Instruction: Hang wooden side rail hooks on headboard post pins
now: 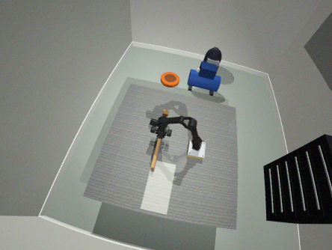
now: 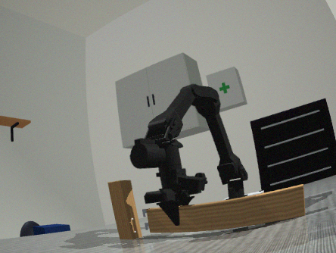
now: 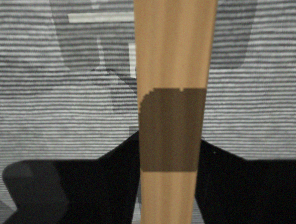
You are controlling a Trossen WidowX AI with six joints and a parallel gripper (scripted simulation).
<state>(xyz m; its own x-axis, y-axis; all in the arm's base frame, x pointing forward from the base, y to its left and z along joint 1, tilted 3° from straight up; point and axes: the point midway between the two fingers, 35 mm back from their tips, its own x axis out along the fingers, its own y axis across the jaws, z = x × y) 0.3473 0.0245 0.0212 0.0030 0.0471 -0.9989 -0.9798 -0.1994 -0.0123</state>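
The wooden headboard post is 170 mm to the right of my gripper tip, 40 mm above it and 30 mm ahead of it.
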